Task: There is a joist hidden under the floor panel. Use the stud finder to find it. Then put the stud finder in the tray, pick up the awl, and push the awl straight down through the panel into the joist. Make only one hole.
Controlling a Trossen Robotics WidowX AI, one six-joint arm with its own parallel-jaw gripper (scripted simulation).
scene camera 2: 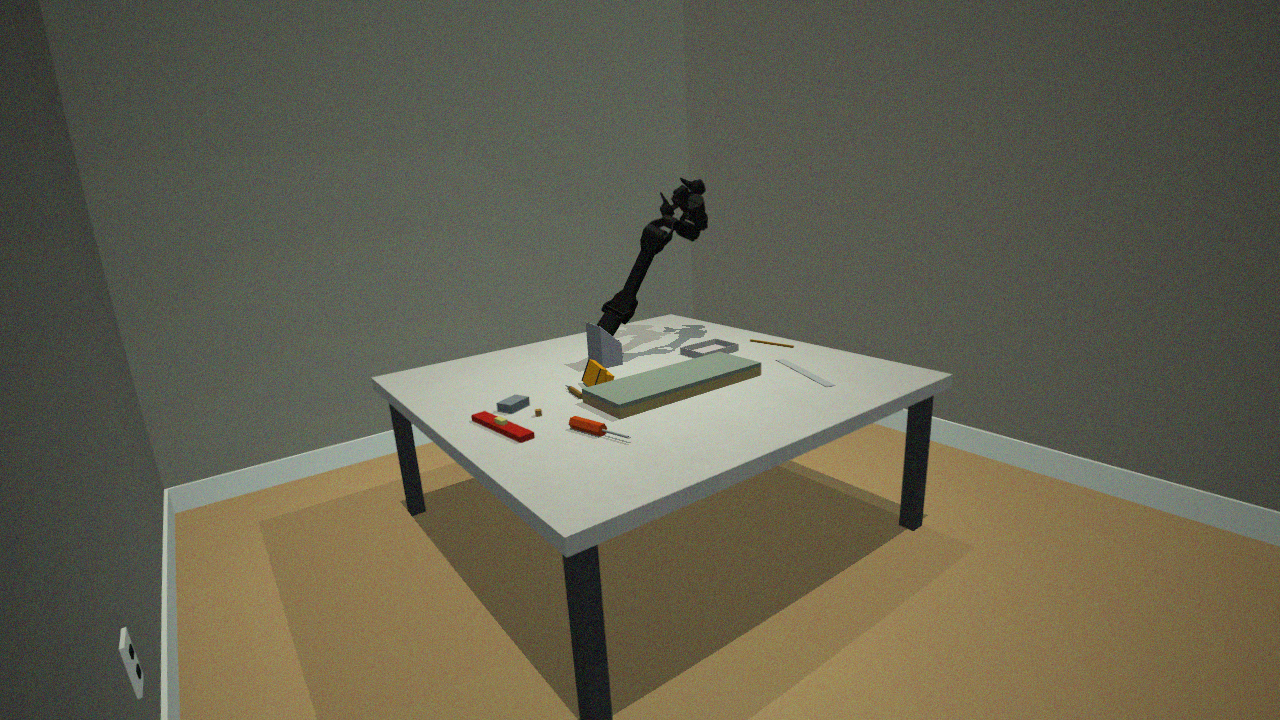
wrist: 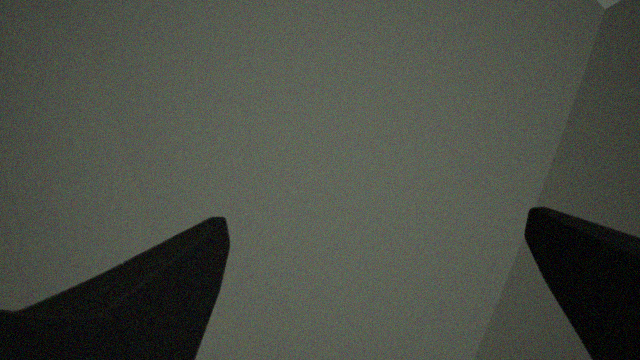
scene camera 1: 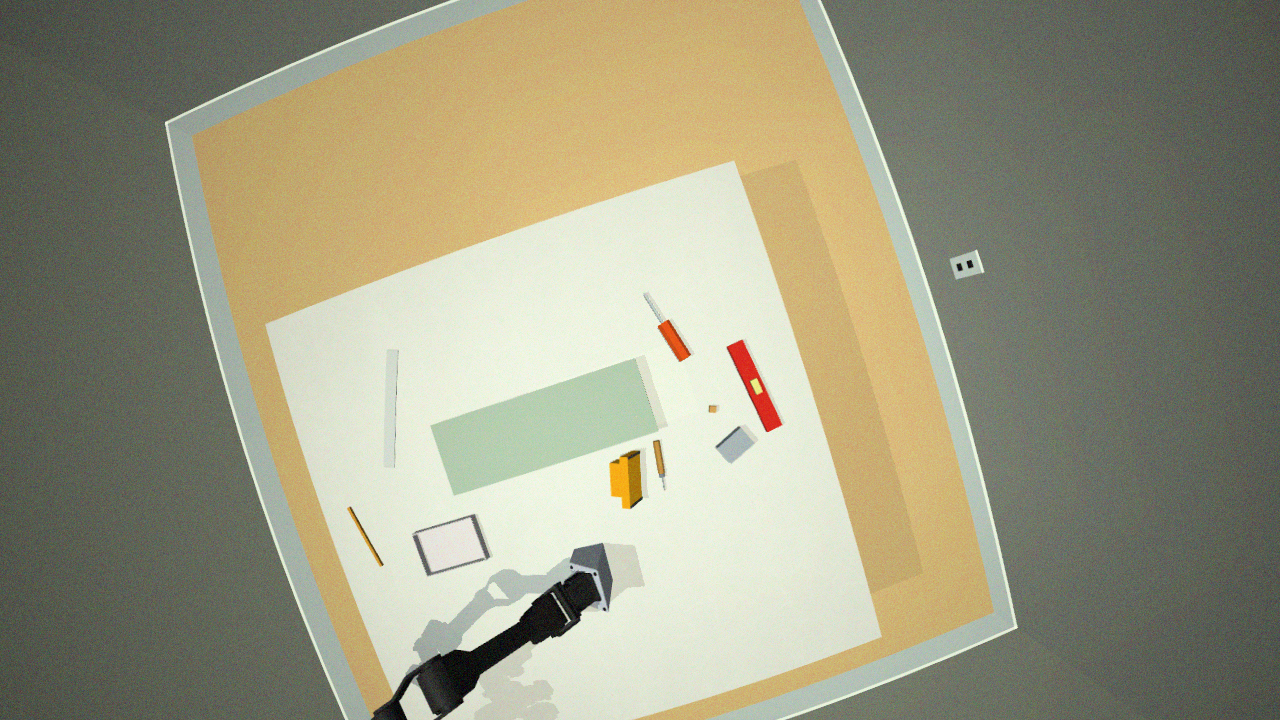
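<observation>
My gripper is out of frame in scene camera 1, but scene camera 2 and the wrist view show my gripper. A red level is out of frame in the wrist view, though scene camera 2 and scene camera 1 show the red level. On my gripper, (wrist: 165, 295) and (scene camera 2: 664, 197) are the same spot. And on the red level, (scene camera 2: 500, 425) and (scene camera 1: 757, 379) are the same spot too.
</observation>
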